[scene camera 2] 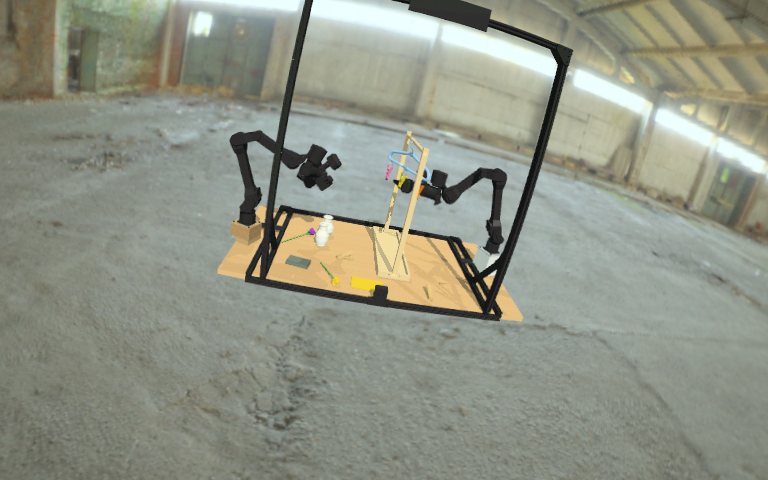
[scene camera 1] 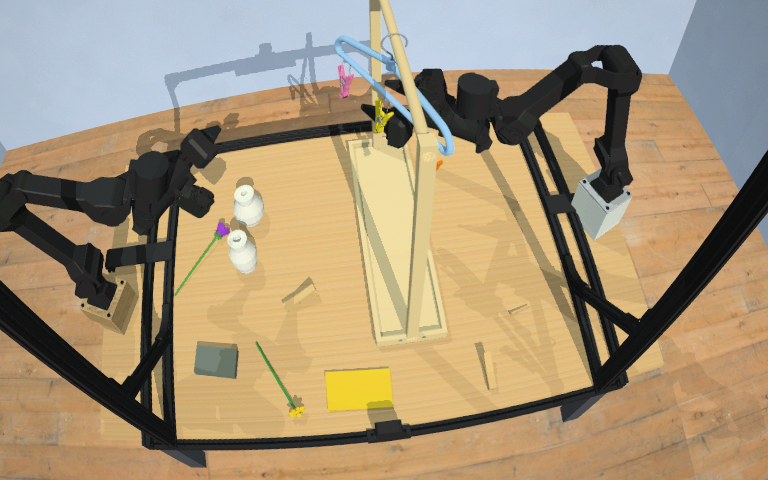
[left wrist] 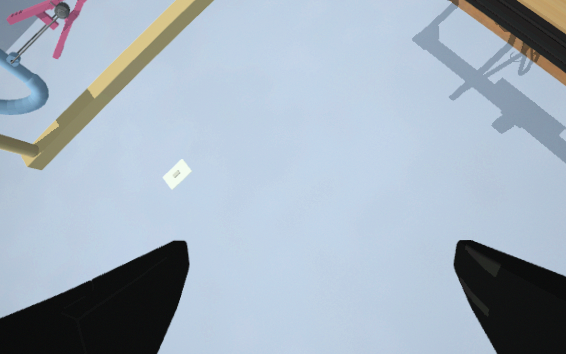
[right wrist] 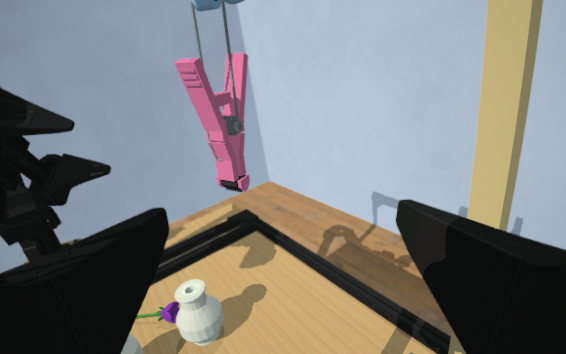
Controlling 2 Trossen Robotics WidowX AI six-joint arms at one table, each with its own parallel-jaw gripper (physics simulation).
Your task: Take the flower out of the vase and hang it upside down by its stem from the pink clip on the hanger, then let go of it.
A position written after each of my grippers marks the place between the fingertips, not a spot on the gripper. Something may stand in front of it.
My left gripper (scene camera 1: 208, 139) is open, holding nothing. A grey block (scene camera 1: 211, 361) rests on the table. A yellow pad (scene camera 1: 363, 389) sits on the table.
